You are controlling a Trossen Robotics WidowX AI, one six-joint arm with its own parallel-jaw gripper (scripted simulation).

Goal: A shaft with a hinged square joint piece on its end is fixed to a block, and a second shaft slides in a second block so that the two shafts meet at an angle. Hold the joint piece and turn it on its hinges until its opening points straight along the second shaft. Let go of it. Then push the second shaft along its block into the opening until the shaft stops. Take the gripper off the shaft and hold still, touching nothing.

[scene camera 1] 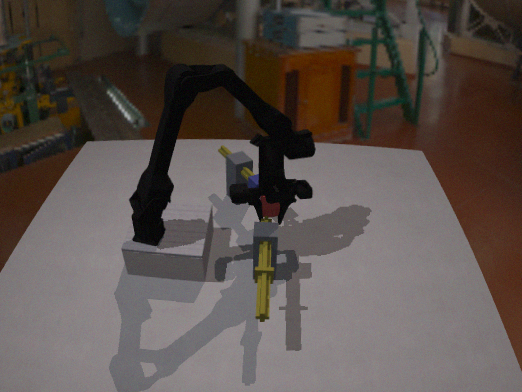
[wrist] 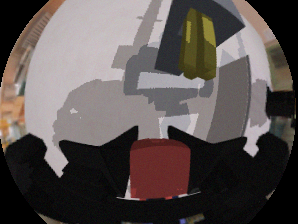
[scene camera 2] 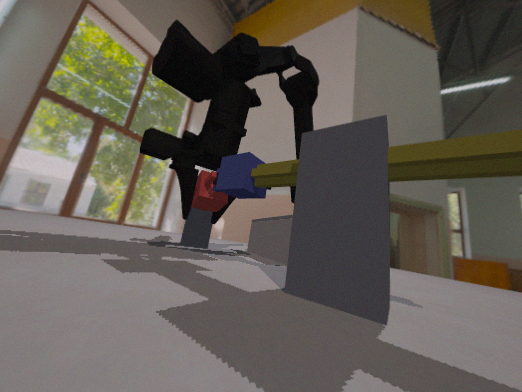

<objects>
my gripper: scene camera 1; wrist; scene camera 2 199, 221
same spot on my gripper: [wrist: 94, 173] = [scene camera 1: 288, 197]
same spot on yellow shaft: [wrist: 198, 58] = [scene camera 1: 267, 216]
</objects>
